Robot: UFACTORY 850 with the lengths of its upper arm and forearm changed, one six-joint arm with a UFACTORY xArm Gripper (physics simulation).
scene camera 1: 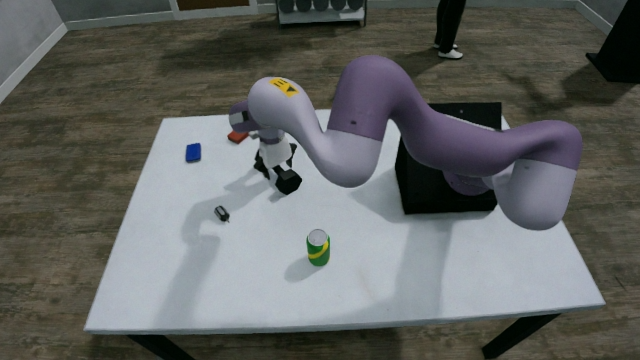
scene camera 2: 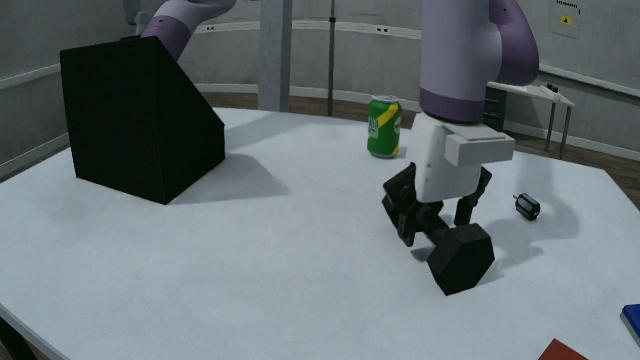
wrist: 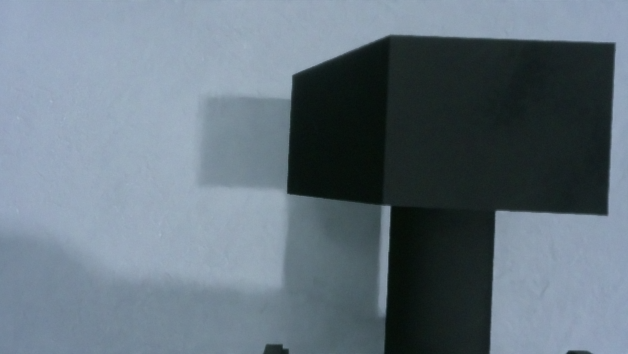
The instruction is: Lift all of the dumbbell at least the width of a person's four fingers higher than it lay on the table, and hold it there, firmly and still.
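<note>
The black dumbbell (scene camera 1: 288, 181) (scene camera 2: 461, 259) (wrist: 500, 125) with hexagonal heads lies on the white table (scene camera 1: 240, 300) (scene camera 2: 280, 300). My gripper (scene camera 1: 278, 171) (scene camera 2: 435, 234) (wrist: 427, 350) points down over its bar and is open. In scene camera 2 one finger stands on each side of the bar, with gaps between. In the wrist view the two fingertips show at the bottom edge, wide apart, with the bar between them, nearer the right one. The far head is partly hidden behind the gripper in scene camera 2.
A green can (scene camera 1: 318, 247) (scene camera 2: 384, 127) stands on the table. A small black motor (scene camera 1: 222, 213) (scene camera 2: 527, 206), a blue block (scene camera 1: 193, 152) (scene camera 2: 634, 320) and a red block (scene camera 1: 237, 136) (scene camera 2: 562, 351) lie around the dumbbell. A large black block (scene camera 1: 445, 195) (scene camera 2: 115, 120) stands by the arm's base.
</note>
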